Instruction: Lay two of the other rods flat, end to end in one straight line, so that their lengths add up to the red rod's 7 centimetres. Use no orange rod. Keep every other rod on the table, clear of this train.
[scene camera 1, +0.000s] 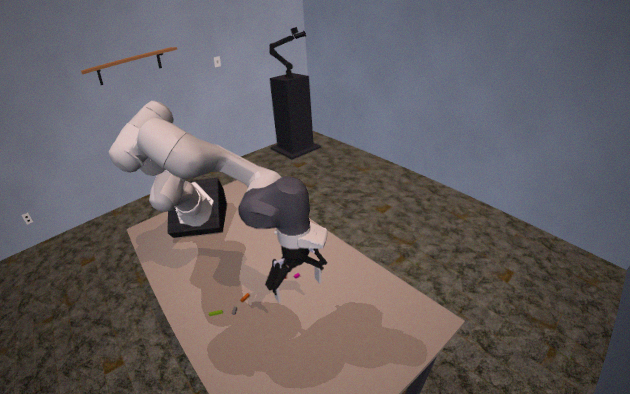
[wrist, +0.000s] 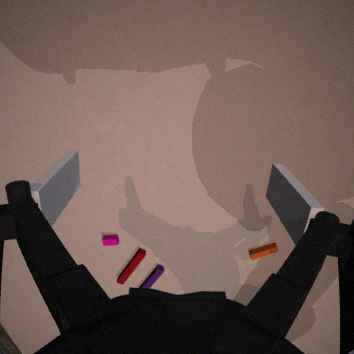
Observation:
In view: my gripper (scene camera 1: 298, 290).
My gripper is seen too in the wrist view (wrist: 174, 173).

